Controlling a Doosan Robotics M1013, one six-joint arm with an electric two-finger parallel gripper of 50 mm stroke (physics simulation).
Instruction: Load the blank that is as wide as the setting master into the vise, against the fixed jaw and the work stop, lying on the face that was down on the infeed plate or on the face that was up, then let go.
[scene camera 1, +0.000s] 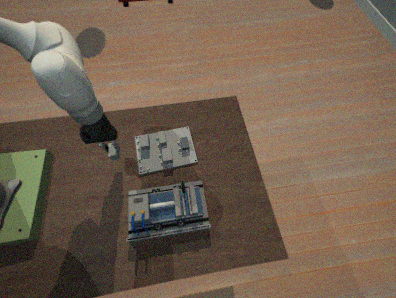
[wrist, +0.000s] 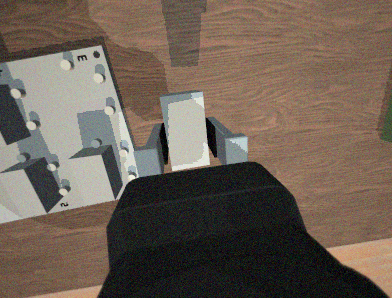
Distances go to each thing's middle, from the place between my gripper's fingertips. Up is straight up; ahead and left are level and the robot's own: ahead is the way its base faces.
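From grey infeed plate (scene camera 1: 150, 159): my hand 9 cm above, 5 cm to the right of it, 19 cm short of it.
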